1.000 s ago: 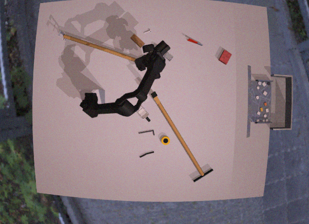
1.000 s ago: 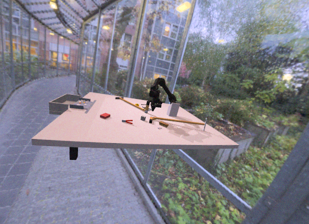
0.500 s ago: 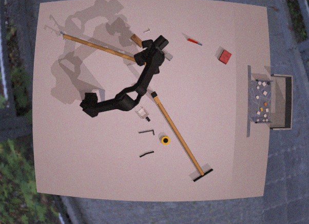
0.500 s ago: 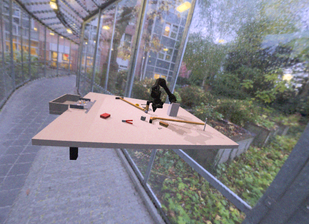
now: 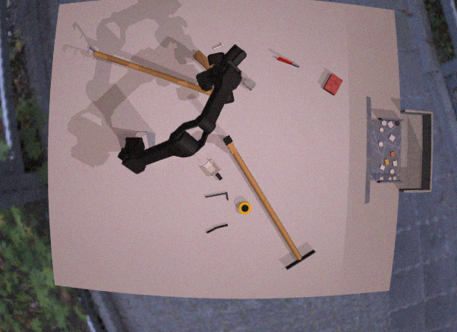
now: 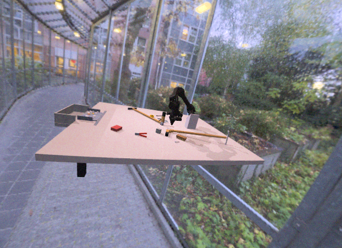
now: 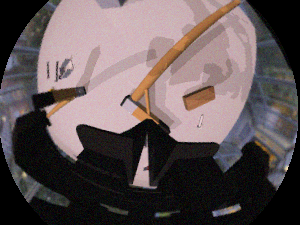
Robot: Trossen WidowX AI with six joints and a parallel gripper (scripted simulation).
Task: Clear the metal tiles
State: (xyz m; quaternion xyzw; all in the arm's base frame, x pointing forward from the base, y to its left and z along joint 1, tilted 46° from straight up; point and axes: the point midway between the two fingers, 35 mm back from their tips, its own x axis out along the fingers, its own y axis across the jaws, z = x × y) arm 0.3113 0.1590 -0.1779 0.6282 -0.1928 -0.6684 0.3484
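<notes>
My gripper tip is 480 mm to the left of the yellow tape roll, 100 mm short of it and 80 mm above it. From my gripper tip the other things lie so: hex key (440 mm to the right, 80 mm below, 10 mm ahead); then grey cube (120 mm ahead, 60 mm below, 20 mm to the left); then wooden block (110 mm to the left, 80 mm behind, 70 mm below).
</notes>
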